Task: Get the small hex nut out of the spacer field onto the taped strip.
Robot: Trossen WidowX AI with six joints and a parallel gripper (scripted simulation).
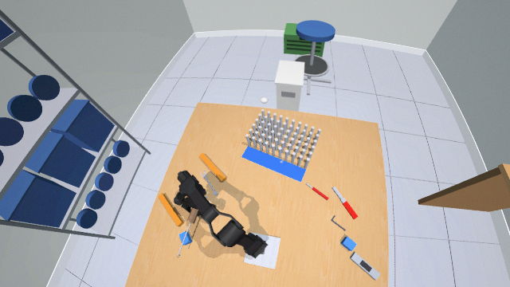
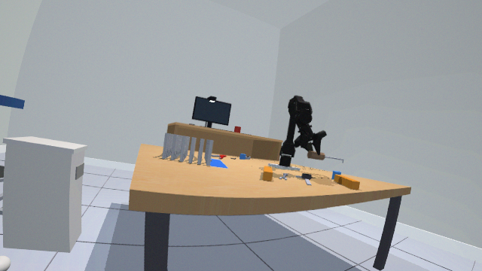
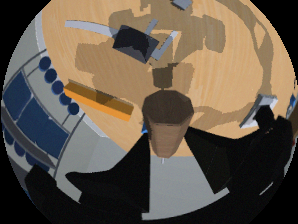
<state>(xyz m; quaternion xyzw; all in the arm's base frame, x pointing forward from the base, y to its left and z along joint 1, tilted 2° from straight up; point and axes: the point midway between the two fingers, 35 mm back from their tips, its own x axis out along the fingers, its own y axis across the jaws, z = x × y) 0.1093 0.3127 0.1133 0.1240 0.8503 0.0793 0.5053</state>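
My gripper tip is 110 mm past the brown-handled hook tool, 10 mm to the right of it and 10 mm above it. The rest, counted from my gripper tip: red screwdriver: 240 mm ahead, 560 mm to the right, 100 mm below; blue taped strip: 360 mm ahead, 330 mm to the right, 110 mm below; small wrench: 190 mm ahead, 100 mm below.
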